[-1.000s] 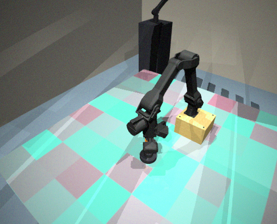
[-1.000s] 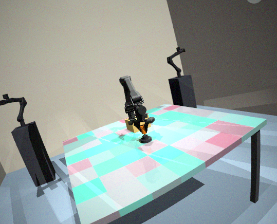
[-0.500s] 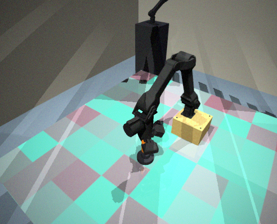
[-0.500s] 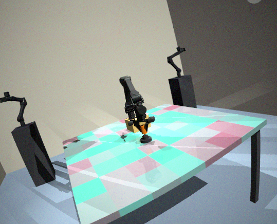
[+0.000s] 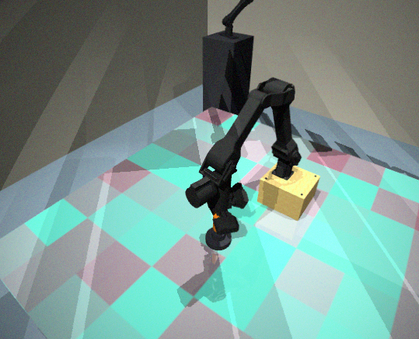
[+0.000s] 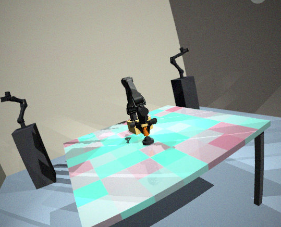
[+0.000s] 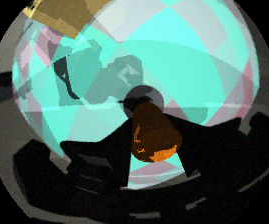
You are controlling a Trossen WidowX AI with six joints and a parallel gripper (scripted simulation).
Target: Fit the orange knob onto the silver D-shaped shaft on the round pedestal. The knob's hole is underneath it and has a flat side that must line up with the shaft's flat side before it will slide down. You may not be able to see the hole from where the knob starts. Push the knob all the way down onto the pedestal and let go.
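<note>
The orange knob lies 30 mm above my gripper tip. From my gripper tip the other things lie so: dark round pedestal: 40 mm below.
</note>
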